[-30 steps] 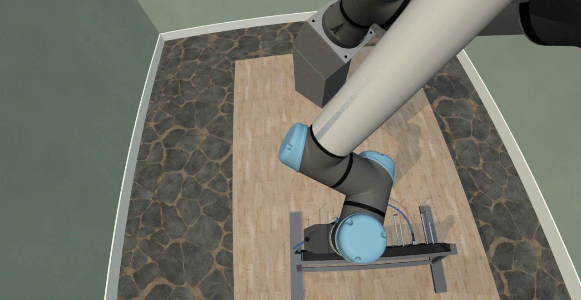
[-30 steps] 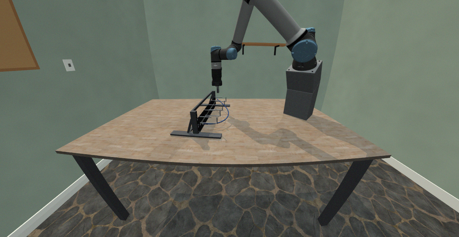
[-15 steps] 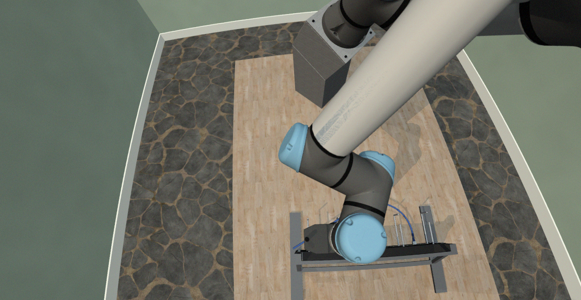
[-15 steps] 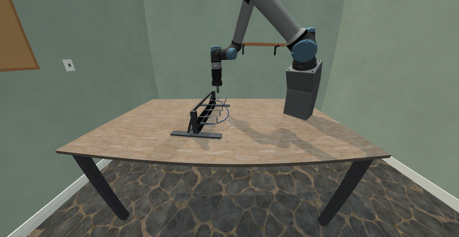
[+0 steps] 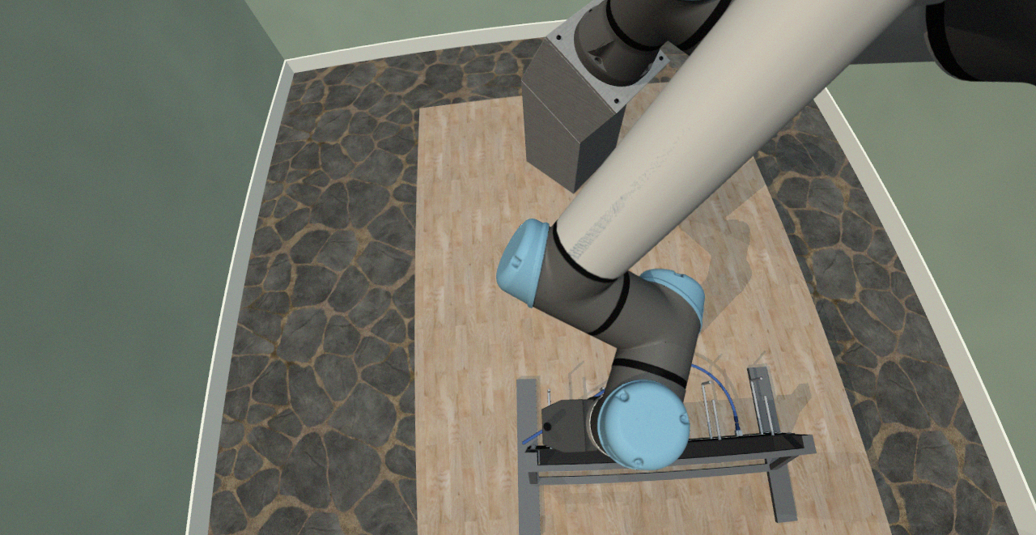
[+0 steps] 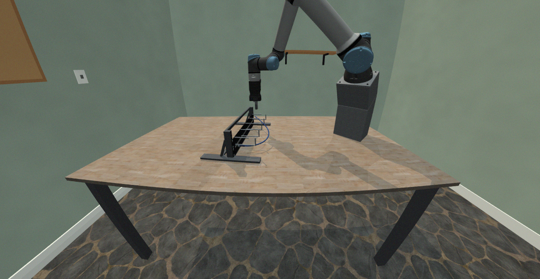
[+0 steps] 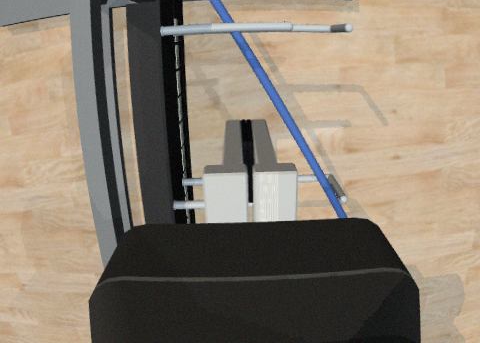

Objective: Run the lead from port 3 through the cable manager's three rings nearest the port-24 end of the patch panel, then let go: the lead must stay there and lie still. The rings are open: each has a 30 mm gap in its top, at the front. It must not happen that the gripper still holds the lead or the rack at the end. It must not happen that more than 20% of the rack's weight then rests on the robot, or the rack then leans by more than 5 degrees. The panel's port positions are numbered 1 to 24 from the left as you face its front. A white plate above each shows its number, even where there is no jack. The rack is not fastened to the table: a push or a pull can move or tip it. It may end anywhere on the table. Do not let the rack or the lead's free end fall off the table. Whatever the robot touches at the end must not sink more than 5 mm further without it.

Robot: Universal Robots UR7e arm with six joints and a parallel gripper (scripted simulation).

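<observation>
The black patch panel rack is 6 cm ahead of my hand, 15 cm to the left of it and 10 cm below it.
</observation>
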